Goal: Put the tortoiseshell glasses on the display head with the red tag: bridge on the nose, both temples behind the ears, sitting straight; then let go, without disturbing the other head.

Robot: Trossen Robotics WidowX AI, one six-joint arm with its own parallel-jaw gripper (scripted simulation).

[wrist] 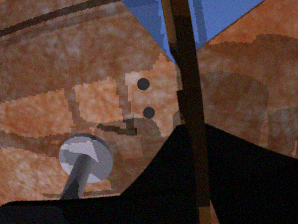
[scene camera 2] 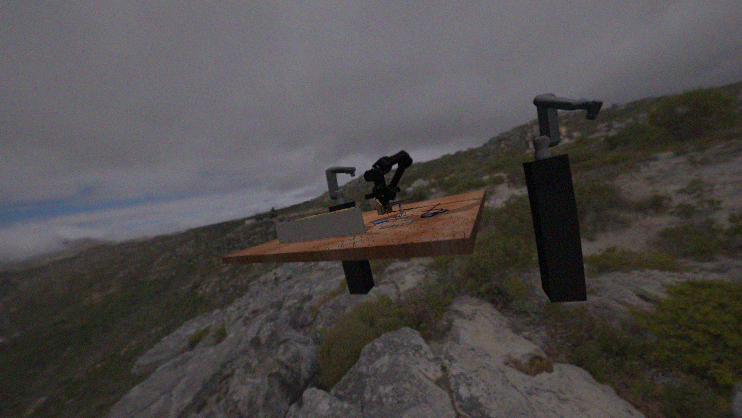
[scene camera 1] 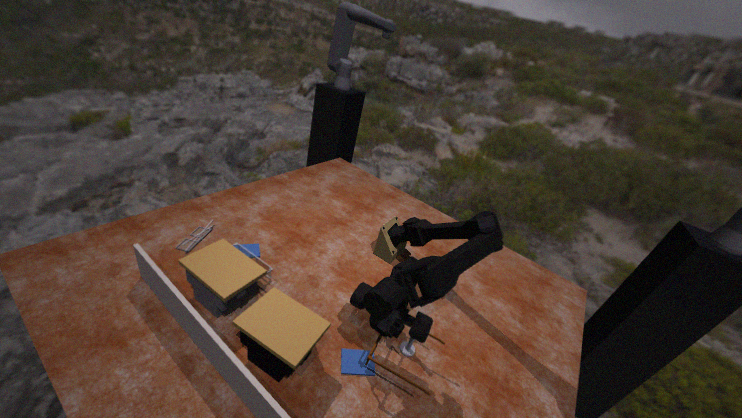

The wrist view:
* gripper: 189,133
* grey round base: 85,158
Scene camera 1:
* gripper: 382,333
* blue tag: 353,361
